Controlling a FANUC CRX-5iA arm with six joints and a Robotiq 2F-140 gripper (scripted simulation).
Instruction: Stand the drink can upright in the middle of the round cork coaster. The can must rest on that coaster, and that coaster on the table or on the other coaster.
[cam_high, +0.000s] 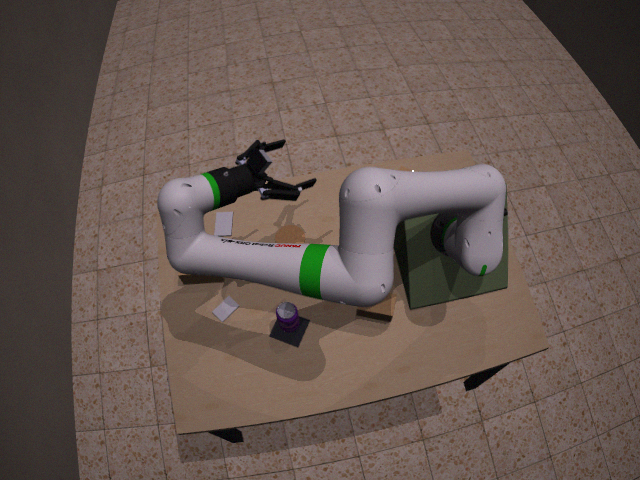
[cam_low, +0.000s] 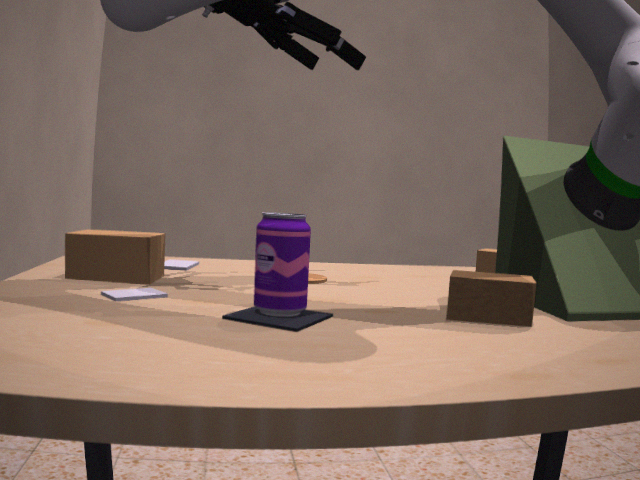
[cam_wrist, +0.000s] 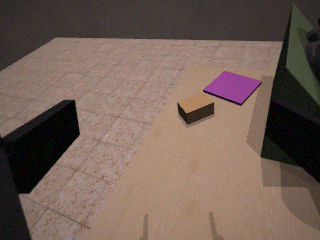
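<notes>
Right now my hand is 320 mm above the purple drink can, 290 mm to the right of it and 120 mm short of it. Round my hand: dark square coaster 380 mm below, 310 mm to the left, 130 mm ahead; then round cork coaster 380 mm below, 40 mm ahead; then magenta square mat 580 mm behind, 380 mm below, 10 mm to the left.
</notes>
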